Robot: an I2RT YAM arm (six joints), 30 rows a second.
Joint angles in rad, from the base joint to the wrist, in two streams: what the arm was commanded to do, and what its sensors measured. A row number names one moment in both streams.
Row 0, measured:
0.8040 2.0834 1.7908 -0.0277 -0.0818 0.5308
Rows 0 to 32, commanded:
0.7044 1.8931 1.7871 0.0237 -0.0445 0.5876
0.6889 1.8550 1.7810 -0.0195 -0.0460 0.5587
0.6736 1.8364 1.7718 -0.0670 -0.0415 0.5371
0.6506 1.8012 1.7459 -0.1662 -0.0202 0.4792
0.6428 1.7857 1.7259 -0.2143 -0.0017 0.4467
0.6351 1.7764 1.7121 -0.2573 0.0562 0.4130
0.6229 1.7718 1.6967 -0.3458 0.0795 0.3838
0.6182 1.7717 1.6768 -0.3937 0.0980 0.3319
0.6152 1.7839 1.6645 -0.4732 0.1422 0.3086
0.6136 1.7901 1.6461 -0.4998 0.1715 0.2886
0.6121 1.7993 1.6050 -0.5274 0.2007 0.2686
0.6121 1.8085 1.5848 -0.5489 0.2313 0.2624
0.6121 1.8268 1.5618 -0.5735 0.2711 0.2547
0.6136 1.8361 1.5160 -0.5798 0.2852 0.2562
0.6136 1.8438 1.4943 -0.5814 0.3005 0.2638
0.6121 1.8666 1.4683 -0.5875 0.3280 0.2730
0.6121 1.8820 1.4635 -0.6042 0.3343 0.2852
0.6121 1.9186 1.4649 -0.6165 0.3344 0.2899
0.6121 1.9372 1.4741 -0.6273 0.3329 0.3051
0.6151 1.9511 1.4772 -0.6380 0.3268 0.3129
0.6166 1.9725 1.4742 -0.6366 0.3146 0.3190
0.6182 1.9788 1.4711 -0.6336 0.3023 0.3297
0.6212 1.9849 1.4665 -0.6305 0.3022 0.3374
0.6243 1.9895 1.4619 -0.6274 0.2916 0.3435
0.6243 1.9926 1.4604 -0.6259 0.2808 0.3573
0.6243 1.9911 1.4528 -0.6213 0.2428 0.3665
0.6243 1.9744 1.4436 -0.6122 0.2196 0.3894
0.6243 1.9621 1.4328 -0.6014 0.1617 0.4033
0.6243 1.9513 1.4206 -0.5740 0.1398 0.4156
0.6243 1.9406 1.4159 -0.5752 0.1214 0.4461
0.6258 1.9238 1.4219 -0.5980 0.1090 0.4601
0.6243 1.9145 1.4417 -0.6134 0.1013 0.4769
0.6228 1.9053 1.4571 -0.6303 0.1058 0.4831
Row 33, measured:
0.6189 1.9907 1.4212 -0.6186 0.1753 0.4110
